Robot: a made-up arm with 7 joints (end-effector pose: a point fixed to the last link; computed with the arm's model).
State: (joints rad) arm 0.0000 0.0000 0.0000 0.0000 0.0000 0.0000 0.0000
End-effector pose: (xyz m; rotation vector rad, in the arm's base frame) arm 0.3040 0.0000 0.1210 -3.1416 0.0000 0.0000
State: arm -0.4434 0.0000 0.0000 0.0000 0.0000 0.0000 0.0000
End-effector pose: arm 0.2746 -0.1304 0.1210 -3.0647 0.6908 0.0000
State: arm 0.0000 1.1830 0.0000 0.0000 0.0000 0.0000 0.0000
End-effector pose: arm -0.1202 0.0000 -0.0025 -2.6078 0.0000 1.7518
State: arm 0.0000 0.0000 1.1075 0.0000 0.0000 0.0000 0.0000
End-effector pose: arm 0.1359 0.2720 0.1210 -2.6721 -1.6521 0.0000
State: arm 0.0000 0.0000 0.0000 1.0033 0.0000 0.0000 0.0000
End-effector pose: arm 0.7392 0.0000 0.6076 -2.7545 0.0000 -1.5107
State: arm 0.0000 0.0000 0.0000 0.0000 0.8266 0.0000 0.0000
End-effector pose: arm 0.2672 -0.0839 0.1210 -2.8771 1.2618 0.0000
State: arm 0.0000 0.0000 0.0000 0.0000 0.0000 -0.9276 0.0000
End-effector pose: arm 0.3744 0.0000 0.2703 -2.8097 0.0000 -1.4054
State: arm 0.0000 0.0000 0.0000 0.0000 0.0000 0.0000 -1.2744
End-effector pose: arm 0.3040 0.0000 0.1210 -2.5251 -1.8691 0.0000
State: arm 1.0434 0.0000 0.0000 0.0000 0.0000 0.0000 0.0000
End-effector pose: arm 0.1530 0.2627 0.1210 -2.7237 -1.5656 0.0000
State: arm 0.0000 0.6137 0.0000 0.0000 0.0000 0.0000 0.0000
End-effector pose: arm 0.1022 0.0000 -0.0077 -2.9948 0.0000 0.9489
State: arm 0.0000 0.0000 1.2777 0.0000 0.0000 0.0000 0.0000
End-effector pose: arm 0.0878 0.2910 0.1210 -2.5220 -1.8732 0.0000
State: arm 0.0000 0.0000 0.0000 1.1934 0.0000 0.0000 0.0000
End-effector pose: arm 0.7562 0.0000 0.7353 -2.5987 0.0000 -1.7653
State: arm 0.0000 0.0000 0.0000 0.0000 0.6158 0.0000 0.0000
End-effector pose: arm 0.2831 -0.0658 0.1210 -2.9938 0.9521 0.0000
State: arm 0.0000 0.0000 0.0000 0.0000 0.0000 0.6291 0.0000
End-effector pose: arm 0.1969 0.0000 0.0817 -2.9874 0.0000 0.9720
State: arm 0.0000 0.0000 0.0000 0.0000 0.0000 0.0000 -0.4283
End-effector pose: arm 0.3040 0.0000 0.1210 -3.0698 -0.6676 0.0000
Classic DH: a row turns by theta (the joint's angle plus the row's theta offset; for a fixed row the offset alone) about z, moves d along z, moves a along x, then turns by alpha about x. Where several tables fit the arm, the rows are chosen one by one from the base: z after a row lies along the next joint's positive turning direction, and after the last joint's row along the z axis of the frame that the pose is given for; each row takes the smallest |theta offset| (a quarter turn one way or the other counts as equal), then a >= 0, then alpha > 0; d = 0 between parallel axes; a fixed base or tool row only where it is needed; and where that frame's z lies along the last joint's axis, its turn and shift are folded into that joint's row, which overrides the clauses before.
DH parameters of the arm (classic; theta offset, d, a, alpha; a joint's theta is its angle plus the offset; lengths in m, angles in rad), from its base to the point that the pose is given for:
joint 1: 0 0.375 0 -1.5708
joint 2: 0 0 0 1.5708
joint 3: 0 0.386 0.078 1.5708
joint 4: 0 0 0.112 1.5708
joint 5: 0 0.495 0 1.5708
joint 6: 0 0 0.114 -1.5708
joint 7: 0 0.145 0 0

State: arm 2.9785 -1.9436 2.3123 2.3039 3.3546 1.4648 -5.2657
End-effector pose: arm 0.7695 -0.4298 -0.2028 0.1199 1.3578 0.3626
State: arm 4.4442 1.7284 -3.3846 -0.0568 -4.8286 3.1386 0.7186
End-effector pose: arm -0.0855 -0.0371 0.5474 0.8992 1.9848 -1.9395
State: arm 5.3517 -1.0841 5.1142 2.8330 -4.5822 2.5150 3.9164
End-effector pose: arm -0.4012 0.5248 0.9450 0.6519 1.4157 0.0751
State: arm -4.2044 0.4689 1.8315 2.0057 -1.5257 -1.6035 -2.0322
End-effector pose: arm -0.3229 -0.0790 1.0612 -0.2091 1.2232 -1.5661
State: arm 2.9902 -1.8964 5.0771 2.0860 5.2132 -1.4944 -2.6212
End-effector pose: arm 0.8096 0.1380 0.3679 1.0410 0.0913 1.3221
